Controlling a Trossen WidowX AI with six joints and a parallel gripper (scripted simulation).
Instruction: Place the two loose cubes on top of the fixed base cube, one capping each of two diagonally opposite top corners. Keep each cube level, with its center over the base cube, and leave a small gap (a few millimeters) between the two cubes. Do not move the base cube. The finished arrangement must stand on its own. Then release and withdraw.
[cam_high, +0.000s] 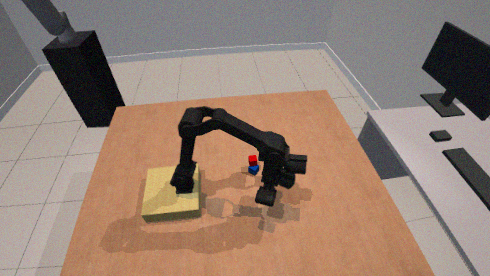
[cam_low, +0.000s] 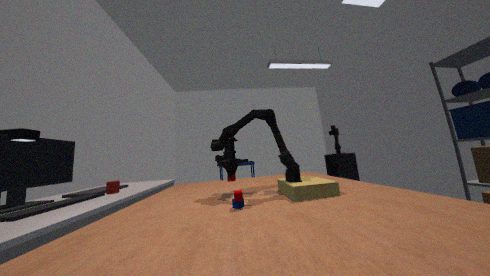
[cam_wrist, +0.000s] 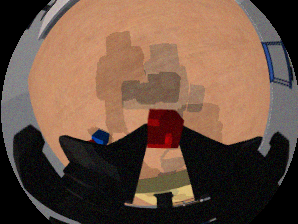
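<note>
The blue cube is 40 mm behind my gripper tip, 170 mm to the left of it and 80 mm below it.
</note>
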